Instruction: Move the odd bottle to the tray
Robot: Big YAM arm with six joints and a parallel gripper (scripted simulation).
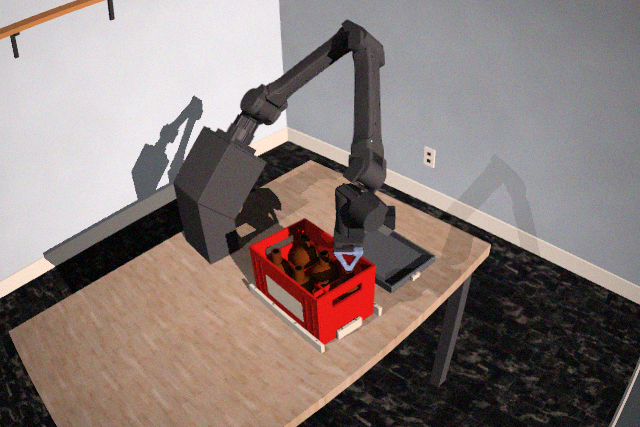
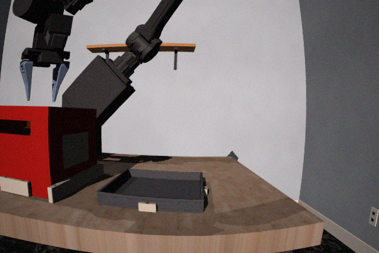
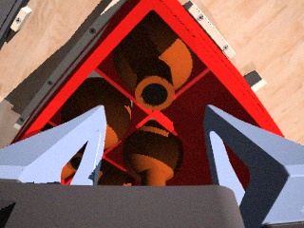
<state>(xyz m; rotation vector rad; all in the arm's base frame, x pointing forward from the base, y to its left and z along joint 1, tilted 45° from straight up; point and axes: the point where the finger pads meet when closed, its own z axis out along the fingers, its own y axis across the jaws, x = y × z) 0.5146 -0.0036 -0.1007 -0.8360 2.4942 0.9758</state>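
My hand is 11 cm above the red crate, 10 cm past it and 4 cm to the left of it. The rest, counted from my hand: dark grey tray 24 cm to the left, 18 cm below, 8 cm behind.
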